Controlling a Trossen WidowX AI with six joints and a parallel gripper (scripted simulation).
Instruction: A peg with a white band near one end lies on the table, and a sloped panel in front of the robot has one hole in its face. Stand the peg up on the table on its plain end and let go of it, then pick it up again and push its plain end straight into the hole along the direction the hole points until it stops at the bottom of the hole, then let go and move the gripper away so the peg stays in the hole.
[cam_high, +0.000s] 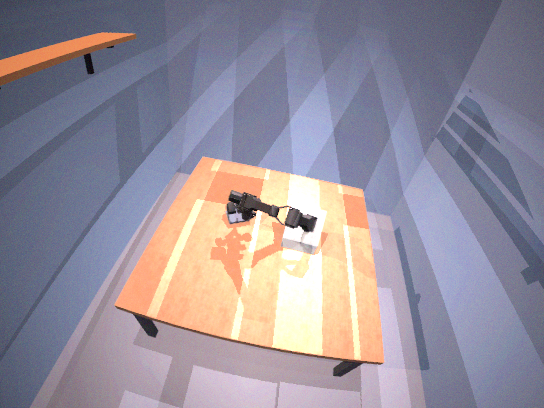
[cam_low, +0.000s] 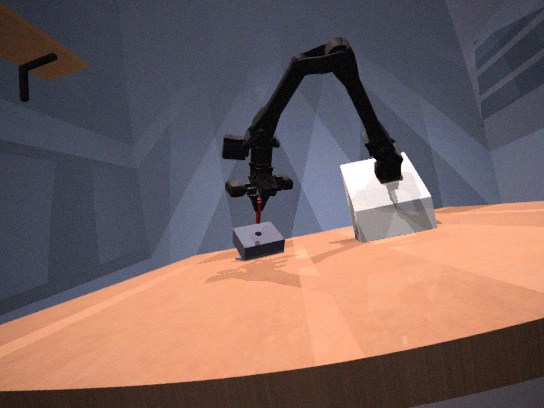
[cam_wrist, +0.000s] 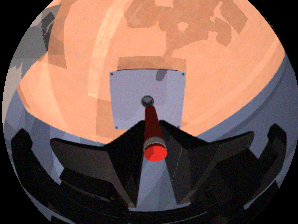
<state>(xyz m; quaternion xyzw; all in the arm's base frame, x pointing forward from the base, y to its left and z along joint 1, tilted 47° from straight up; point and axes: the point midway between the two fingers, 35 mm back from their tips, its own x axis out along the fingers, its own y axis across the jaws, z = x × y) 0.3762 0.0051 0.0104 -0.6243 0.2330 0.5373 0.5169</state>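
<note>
Right now the blue-grey sloped panel is 30 mm ahead of my gripper tip, 50 mm to the right of it and 90 mm below it. Round my gripper tip: red peg 10 mm behind, 10 mm to the left, 10 mm above.
</note>
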